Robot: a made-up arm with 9 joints.
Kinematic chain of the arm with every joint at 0, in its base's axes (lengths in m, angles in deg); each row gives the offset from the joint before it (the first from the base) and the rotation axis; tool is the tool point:
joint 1: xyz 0 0 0.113 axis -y
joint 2: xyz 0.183 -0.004 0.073 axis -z
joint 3: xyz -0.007 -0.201 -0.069 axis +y
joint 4: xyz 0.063 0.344 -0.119 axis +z
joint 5: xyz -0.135 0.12 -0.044 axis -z
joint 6: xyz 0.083 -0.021 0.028 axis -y
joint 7: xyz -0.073 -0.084 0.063 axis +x
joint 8: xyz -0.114 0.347 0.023 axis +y
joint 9: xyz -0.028 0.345 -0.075 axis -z
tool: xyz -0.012 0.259 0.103
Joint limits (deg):
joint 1: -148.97..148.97
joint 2: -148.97..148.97
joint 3: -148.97..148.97
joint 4: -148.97..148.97
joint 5: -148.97..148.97
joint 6: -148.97..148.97
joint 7: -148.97..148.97
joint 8: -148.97..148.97
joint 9: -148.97..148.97
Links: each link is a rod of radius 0.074 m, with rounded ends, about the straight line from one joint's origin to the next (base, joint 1, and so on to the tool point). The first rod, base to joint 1, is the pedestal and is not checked.
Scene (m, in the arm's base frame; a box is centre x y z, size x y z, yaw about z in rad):
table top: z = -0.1
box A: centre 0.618 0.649 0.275 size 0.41 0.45 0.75 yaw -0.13
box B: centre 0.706 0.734 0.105 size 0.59 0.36 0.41 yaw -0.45
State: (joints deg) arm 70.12 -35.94 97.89 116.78 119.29 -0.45 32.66 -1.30 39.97
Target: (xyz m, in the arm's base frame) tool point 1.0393 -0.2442 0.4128
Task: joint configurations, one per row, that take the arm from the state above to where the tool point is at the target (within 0.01 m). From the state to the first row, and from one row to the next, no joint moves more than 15 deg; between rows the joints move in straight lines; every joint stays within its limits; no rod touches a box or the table.
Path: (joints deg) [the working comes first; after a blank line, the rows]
Joints at the target: 55.00 -15.98 97.26 117.41 143.08 -44.05 85.36 -5.69 27.01
Straight joint move there: touches box A, box B.

1: 65.28 -44.50 90.84 110.79 116.69 2.58 45.56 -10.78 31.21
2: 60.43 -53.06 83.79 104.80 114.09 5.60 58.46 -20.27 22.45
3: 55.59 -61.62 76.74 98.81 111.49 8.63 71.36 -29.75 13.69
4: 50.75 -70.18 69.69 92.82 108.90 11.66 84.26 -39.23 4.93
5: 45.91 -78.74 62.65 86.83 106.30 14.69 97.16 -48.72 -3.83
6: 41.06 -87.30 55.60 80.84 103.70 17.71 110.06 -58.20 -12.59
7: 36.22 -95.86 48.55 74.85 101.10 20.74 122.97 -67.68 -21.35
8: 42.83 -81.21 54.52 85.17 104.16 10.06 115.02 -54.60 -10.42
9: 49.44 -66.56 60.50 95.49 107.21 -0.62 107.07 -41.51 0.51
10: 56.05 -51.92 66.47 105.81 110.27 -11.31 99.12 -28.42 11.44
11: 62.66 -37.27 72.44 116.13 113.33 -21.99 91.17 -15.34 22.37
12: 58.83 -26.63 84.85 116.77 128.21 -33.02 88.27 -10.51 24.69
13: 55.00 -15.98 97.26 117.41 143.08 -44.05 85.36 -5.69 27.01

